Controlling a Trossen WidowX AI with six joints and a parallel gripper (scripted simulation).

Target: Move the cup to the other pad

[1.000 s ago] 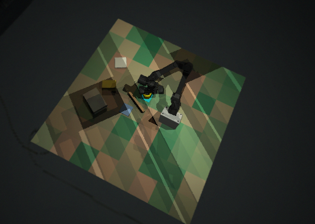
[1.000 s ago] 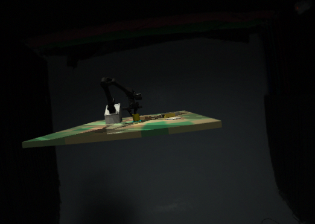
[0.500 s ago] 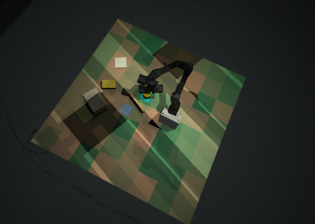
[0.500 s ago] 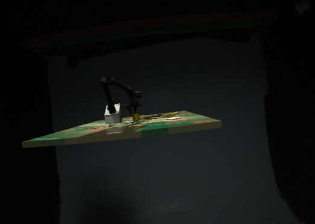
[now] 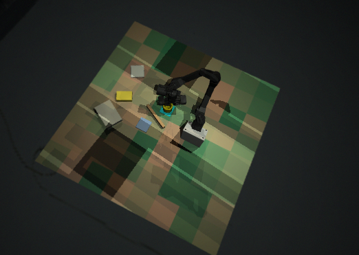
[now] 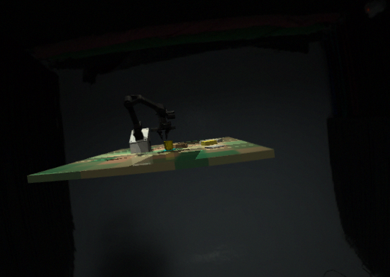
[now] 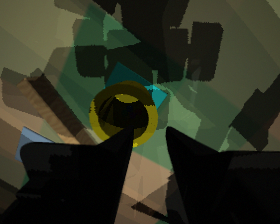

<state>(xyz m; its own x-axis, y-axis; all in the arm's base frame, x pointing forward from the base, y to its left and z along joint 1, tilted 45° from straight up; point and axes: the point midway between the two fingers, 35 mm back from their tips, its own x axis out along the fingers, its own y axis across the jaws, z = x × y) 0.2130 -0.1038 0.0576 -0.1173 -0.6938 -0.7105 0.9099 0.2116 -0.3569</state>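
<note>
The yellow cup is 5 cm below my gripper tip, 2 cm ahead of it and 1 cm to the left of it. From my gripper tip the other things lie so: thin wooden stick: 10 cm to the left, 9 cm ahead, 8 cm below; green marble: 7 cm below, 3 cm ahead, 2 cm to the left.
</note>
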